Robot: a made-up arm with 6 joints. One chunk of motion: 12 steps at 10 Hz.
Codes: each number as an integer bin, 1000 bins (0 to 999) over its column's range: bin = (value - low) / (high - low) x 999, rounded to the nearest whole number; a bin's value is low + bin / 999 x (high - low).
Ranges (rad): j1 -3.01..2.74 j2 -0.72..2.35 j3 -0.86..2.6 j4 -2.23..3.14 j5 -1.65..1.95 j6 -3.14..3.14
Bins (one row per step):
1: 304 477 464 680 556 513
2: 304 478 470 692 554 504
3: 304 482 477 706 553 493
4: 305 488 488 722 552 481
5: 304 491 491 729 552 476
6: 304 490 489 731 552 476
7: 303 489 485 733 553 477
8: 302 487 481 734 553 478
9: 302 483 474 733 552 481
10: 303 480 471 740 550 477
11: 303 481 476 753 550 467
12: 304 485 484 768 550 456
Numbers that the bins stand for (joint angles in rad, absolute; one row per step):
1: -1.2603 0.7459 0.7470 1.4253 0.3536 0.0849
2: -1.2603 0.7489 0.7678 1.4898 0.3464 0.0283
3: -1.2603 0.7612 0.7921 1.5650 0.3428 -0.0409
4: -1.2545 0.7797 0.8302 1.6510 0.3392 -0.1163
5: -1.2603 0.7889 0.8406 1.6886 0.3392 -0.1477
6: -1.2603 0.7858 0.8336 1.6994 0.3392 -0.1477
7: -1.2660 0.7827 0.8198 1.7102 0.3428 -0.1414
8: -1.2718 0.7766 0.8059 1.7155 0.3428 -0.1352
9: -1.2718 0.7643 0.7817 1.7102 0.3392 -0.1163
10: -1.2660 0.7551 0.7713 1.7478 0.3320 -0.1414
11: -1.2660 0.7581 0.7886 1.8177 0.3320 -0.2043
12: -1.2603 0.7704 0.8163 1.8983 0.3320 -0.2735

